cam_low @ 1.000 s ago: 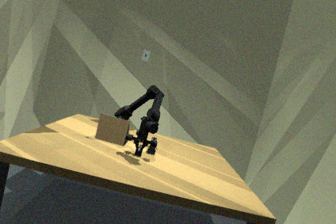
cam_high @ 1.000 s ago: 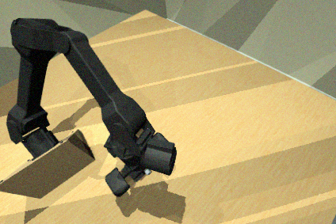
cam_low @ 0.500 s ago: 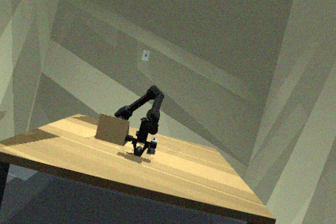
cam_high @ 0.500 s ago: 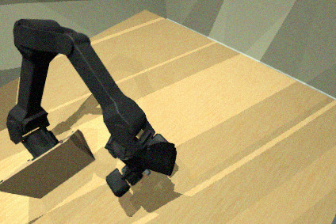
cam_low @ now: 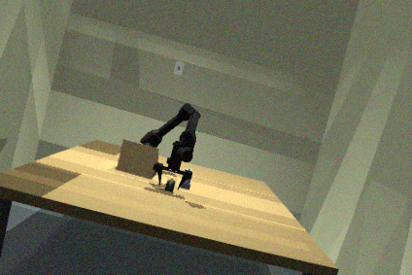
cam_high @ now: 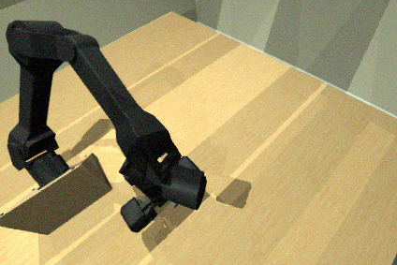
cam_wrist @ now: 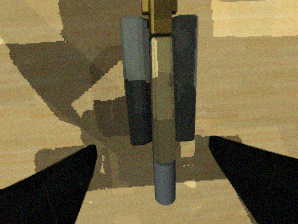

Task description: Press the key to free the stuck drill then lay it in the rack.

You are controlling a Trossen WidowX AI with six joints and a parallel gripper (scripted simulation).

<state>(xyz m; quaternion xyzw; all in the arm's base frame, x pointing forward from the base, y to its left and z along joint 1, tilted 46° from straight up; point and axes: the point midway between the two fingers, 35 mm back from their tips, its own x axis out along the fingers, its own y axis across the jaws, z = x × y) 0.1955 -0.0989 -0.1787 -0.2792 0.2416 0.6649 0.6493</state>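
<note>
Now: gripper tip 4 cm to the right of the drill and 2 cm below it. Round my gripper tip: grey holder block (22 cm to the left, 6 cm ahead, 2 cm above); then key (24 cm to the left, 6 cm ahead, 3 cm above); then rack (5 cm to the left).
</note>
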